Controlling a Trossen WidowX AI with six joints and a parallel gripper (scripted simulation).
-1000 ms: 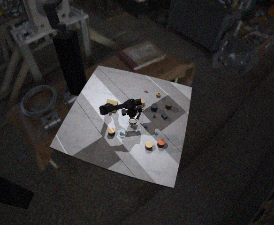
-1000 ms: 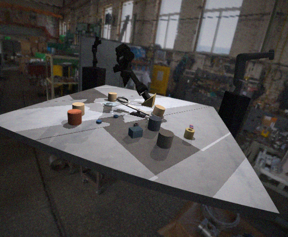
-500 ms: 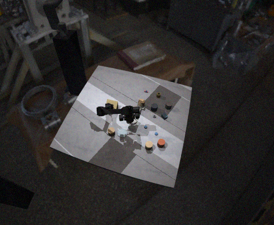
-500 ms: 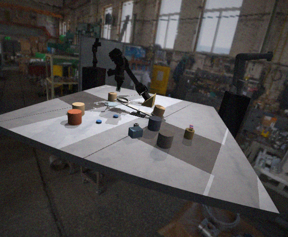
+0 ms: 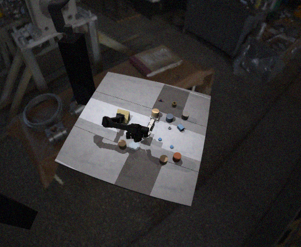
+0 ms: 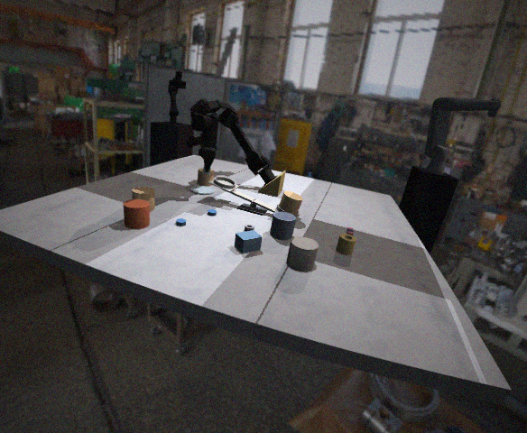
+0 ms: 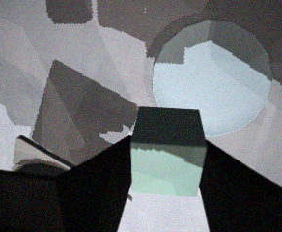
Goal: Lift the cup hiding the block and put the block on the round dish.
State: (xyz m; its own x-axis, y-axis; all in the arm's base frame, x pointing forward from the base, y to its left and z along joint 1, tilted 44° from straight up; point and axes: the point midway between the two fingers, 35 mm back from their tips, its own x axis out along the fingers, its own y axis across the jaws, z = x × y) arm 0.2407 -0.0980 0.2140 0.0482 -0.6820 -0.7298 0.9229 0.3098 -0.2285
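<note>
My gripper tip is now 3 cm past the pale blue round dish, 2 cm to the left of it and 9 cm above it. The rest, counted from my gripper tip: balance beam: 6 cm ahead, 22 cm to the left, 6 cm below; pale green block: 1 cm above; balance: 6 cm ahead, 22 cm to the left, 7 cm below.
</note>
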